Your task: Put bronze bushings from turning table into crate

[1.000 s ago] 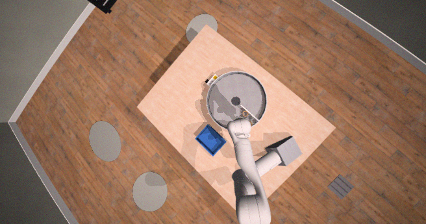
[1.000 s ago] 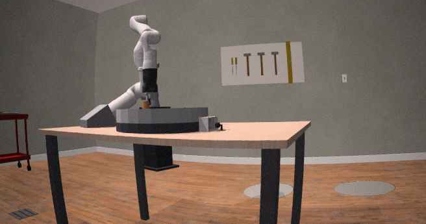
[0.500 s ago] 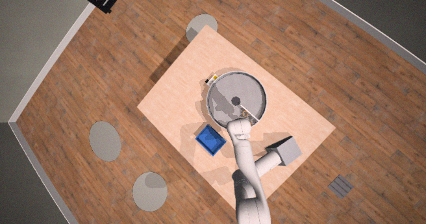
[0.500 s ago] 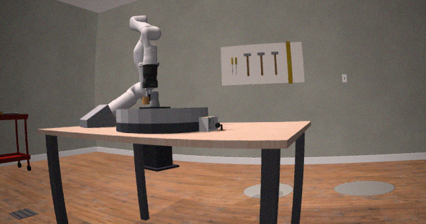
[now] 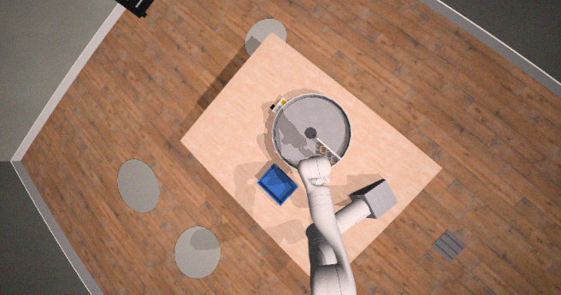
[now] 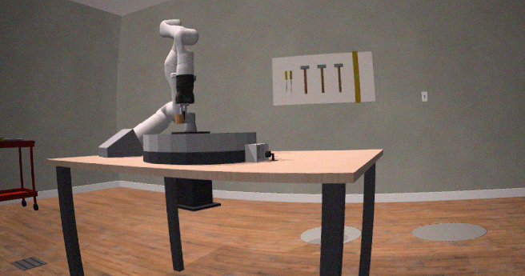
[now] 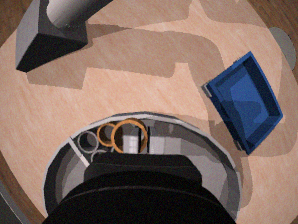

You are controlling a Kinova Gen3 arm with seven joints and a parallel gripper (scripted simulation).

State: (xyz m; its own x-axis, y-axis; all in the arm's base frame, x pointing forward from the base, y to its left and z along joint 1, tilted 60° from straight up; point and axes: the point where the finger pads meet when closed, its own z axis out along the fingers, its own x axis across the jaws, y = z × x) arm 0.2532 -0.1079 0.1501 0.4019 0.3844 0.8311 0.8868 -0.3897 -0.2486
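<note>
Now: the blue crate 240 mm to the left of my hand, 150 mm below it and 50 mm ahead of it. The rest, counted from my hand: grey turning table (170 mm ahead, 120 mm below, 80 mm to the right).
</note>
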